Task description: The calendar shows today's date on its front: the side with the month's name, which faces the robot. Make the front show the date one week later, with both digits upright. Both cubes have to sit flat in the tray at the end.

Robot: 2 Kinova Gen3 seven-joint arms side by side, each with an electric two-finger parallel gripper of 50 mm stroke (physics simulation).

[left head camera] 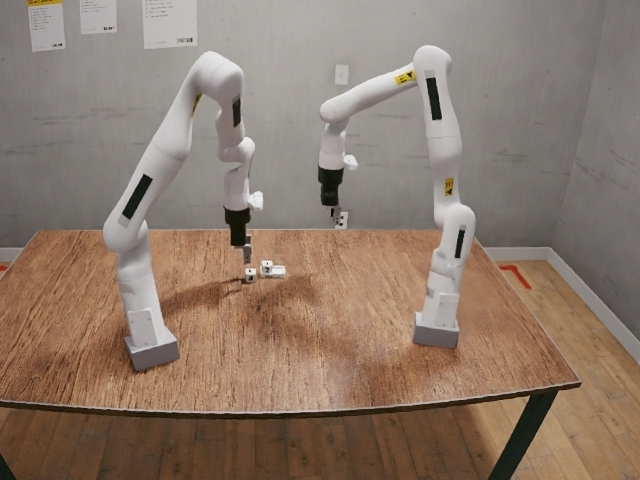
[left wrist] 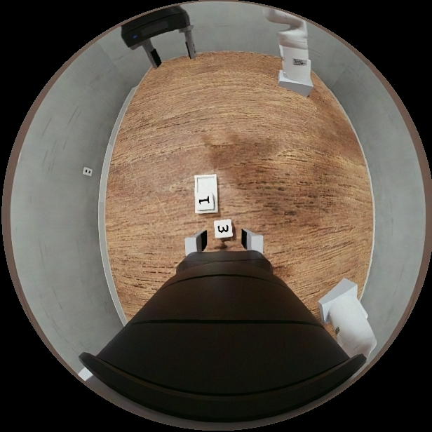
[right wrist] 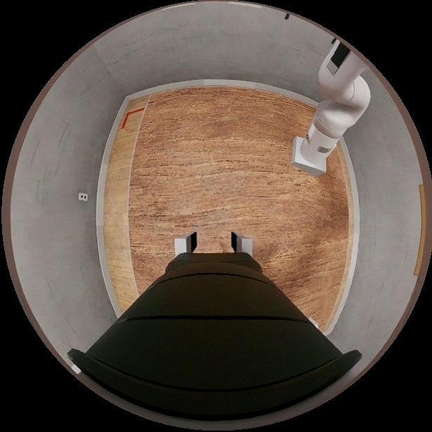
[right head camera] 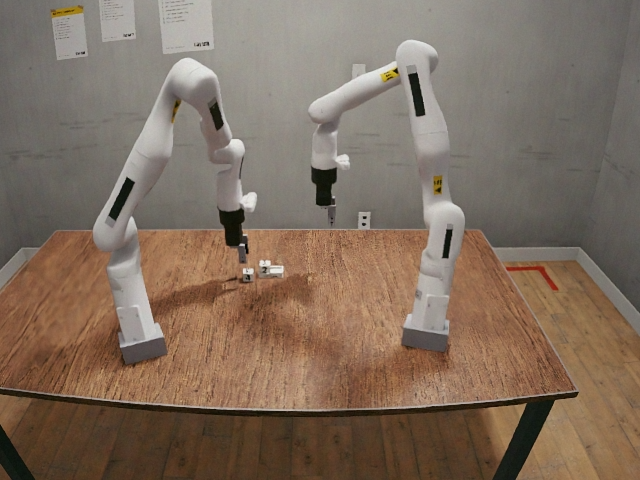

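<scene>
The white tray [left head camera: 279,271] [right head camera: 277,271] [left wrist: 206,185] holds one white cube [left head camera: 266,267] [right head camera: 264,268] [left wrist: 204,201] at its left end in the head views; its front shows a 2, its top a 1. The tray's other end is empty. A second white cube [left head camera: 250,275] [right head camera: 248,275] [left wrist: 223,229] lies on the table left of the tray, 3 on top; its front digit looks like a 4 but is small. My left gripper [left head camera: 247,259] [right head camera: 242,259] [left wrist: 223,236] is open above this cube. My right gripper [left head camera: 336,221] [right head camera: 331,222] [right wrist: 213,238] is open and empty, high up. The month's name is unreadable.
The wooden table [left head camera: 330,361] [right head camera: 330,361] carries both arm bases, the left arm's base [left head camera: 152,351] [right head camera: 143,346] and the right arm's base [left head camera: 436,331] [right head camera: 425,334]. The grey wall [left head camera: 289,129] stands behind the table.
</scene>
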